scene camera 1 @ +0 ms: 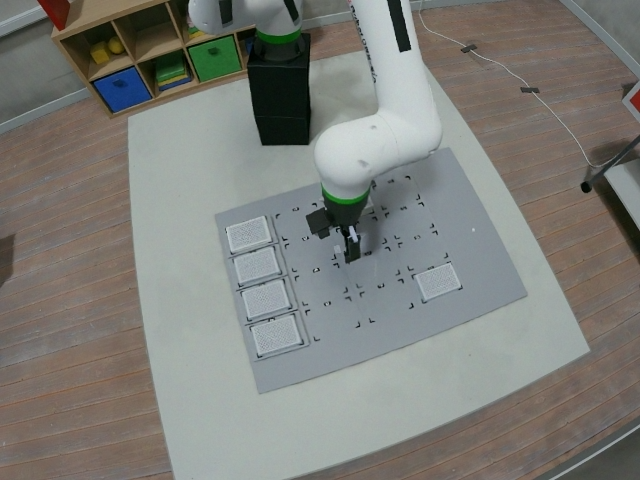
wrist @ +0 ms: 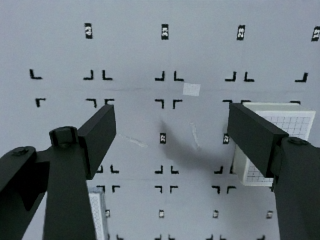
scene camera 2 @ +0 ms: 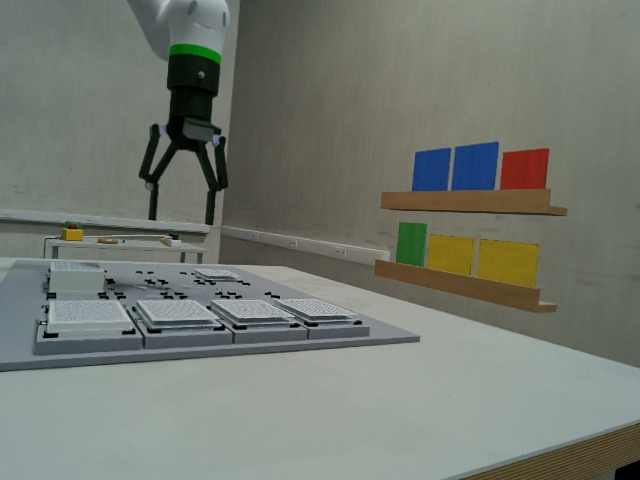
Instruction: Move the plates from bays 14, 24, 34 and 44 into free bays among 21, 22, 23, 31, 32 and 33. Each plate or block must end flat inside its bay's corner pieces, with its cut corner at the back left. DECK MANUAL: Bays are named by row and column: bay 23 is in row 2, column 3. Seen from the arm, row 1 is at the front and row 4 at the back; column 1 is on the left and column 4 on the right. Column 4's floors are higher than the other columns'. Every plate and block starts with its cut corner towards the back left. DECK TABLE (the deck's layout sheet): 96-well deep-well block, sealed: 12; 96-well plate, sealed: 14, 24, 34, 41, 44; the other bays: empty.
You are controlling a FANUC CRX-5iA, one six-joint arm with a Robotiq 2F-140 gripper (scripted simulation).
I see my gripper (scene camera 2: 181,223) and a sealed deep-well block (scene camera 2: 67,278).
The sealed deep-well block also shows in the wrist view (wrist: 290,117). My gripper also shows in scene camera 1 (scene camera 1: 342,242) and in the wrist view (wrist: 171,118).
